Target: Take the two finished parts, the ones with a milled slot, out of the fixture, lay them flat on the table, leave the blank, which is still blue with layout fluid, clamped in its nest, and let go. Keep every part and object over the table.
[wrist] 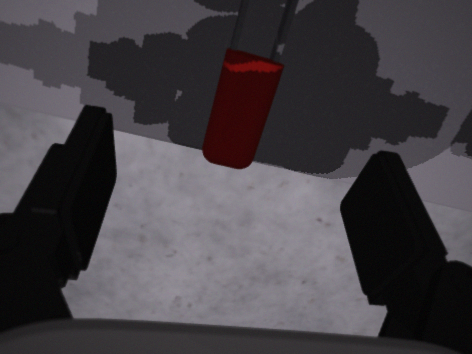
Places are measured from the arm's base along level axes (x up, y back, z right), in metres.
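Where they show: gripper, fingertip midpoint: [241, 161].
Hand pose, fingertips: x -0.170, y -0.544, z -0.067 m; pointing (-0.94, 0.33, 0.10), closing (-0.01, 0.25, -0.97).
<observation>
After its pixels a point has its place.
My gripper [241, 161] @[y -0.544, x -0.170, z -0.067 m] is wide open, its two black fingers apart at the left and right with nothing between them. A red handle [242, 112] @[y -0.527, x -0.165, z -0.059 m] with rounded lower corners shows at the top middle, on two thin dark bars that run up out of view. It lies ahead of the fingertips, between their lines but beyond them. Whether it belongs to the fixture, the view does not tell. The slotted parts and the blue blank do not show in this view.
A pale grey surface [30, 90] @[y -0.561, x -0.202, z 0.014 m] with a straight edge spans the top, under dark stepped shadows of the arm. Speckled light grey ground [215, 280] @[y -0.637, x -0.217, z -0.097 m] lies below that edge, under the fingers. A dark shape touches the right border.
</observation>
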